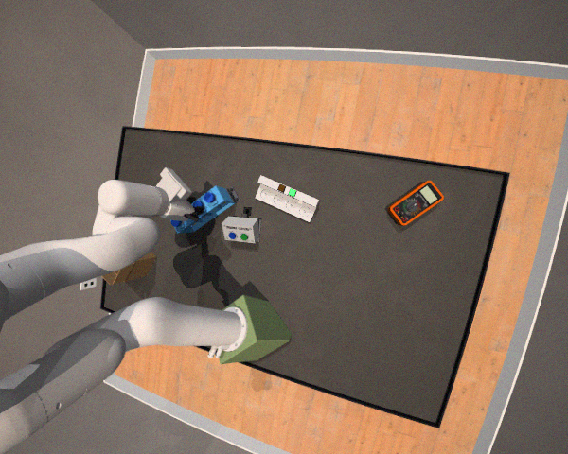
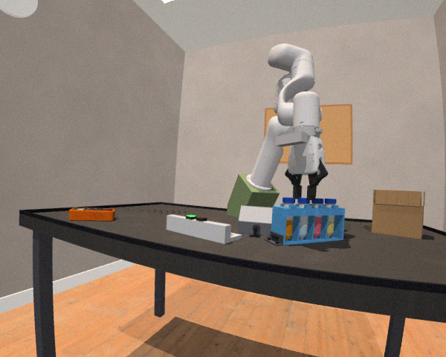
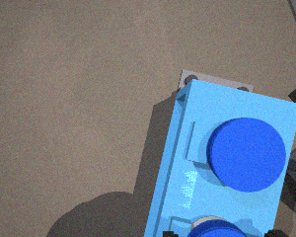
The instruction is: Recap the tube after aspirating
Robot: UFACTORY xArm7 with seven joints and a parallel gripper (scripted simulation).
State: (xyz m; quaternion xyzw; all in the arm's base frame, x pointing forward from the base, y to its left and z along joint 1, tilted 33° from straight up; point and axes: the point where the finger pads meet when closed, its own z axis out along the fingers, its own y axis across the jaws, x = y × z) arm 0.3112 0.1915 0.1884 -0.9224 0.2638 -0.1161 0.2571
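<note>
The tube neck is 40 mm ahead of my hand, 30 mm to the right of it and 20 mm below it. From my hand the other things lie so: blue cycle key 130 mm to the right, 70 mm below, 70 mm behind; blue cap 40 mm ahead, 30 mm to the right, 20 mm below; key housing 150 mm to the right, 80 mm below, 40 mm behind.
</note>
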